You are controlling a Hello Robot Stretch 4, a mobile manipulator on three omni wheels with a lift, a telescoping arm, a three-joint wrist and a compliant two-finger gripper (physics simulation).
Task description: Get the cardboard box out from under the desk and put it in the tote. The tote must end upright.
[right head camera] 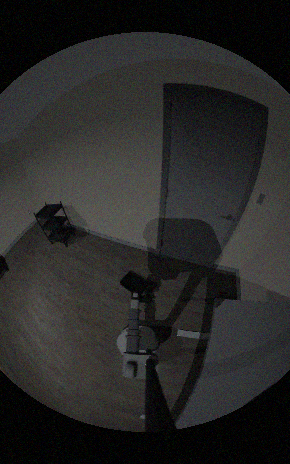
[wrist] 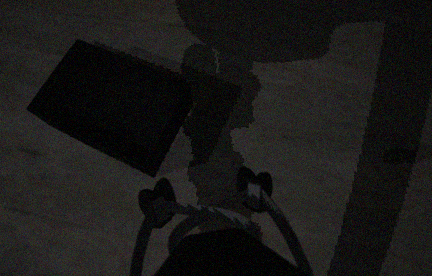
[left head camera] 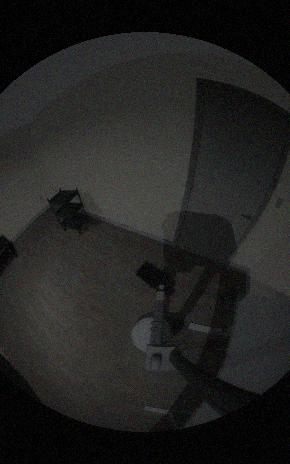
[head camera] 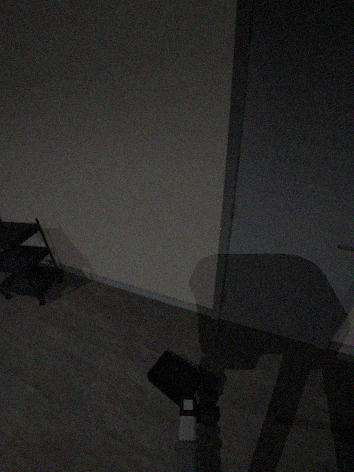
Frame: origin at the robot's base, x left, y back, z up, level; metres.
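Where they show: gripper, fingertip midpoint: [wrist: 205, 187].
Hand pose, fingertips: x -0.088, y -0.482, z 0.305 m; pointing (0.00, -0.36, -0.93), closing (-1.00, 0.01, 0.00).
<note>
After its pixels a point has its place.
The tote [head camera: 170, 374] {x 0.124, y -0.782, z -0.024 m} [left head camera: 149, 275] {x 0.092, y -0.744, z -0.024 m} [right head camera: 131, 281] {x 0.125, y -0.787, z -0.024 m} [wrist: 110, 102] {x 0.114, y -0.773, z -0.024 m} is a black rectangular shape on the floor ahead of the arm; its inside is too dark to make out. My gripper [wrist: 205, 187] {x -0.088, y -0.482, z 0.305 m} is open, with its two fingertips apart and nothing seen between them. In the wrist view it shows below and to the right of the tote, with the tote's near corner just beyond the left fingertip. The desk [left head camera: 255, 335] {x -0.530, y 0.037, z 0.923 m} [right head camera: 245, 345] {x -0.572, y 0.071, z 0.923 m} has a pale grey top and stands at the right of both side head views. The cardboard box does not show in these views; the space under the desk is mostly hidden.
A black shelf cart [head camera: 19, 229] {x 1.600, y -1.663, z 0.639 m} [left head camera: 62, 197] {x 1.659, y -1.554, z 0.631 m} [right head camera: 48, 210] {x 1.658, y -1.577, z 0.635 m} stands by the wall at the left. A grey door [head camera: 295, 130] {x -0.499, y -1.169, z 1.447 m} [left head camera: 235, 165] {x -0.605, y -1.132, z 1.336 m} [right head camera: 212, 160] {x -0.626, y -1.124, z 1.396 m} is ahead to the right. A pale desk foot [left head camera: 199, 328] [right head camera: 189, 334] extends over the floor right of the base. A large shadow crosses floor and wall.
</note>
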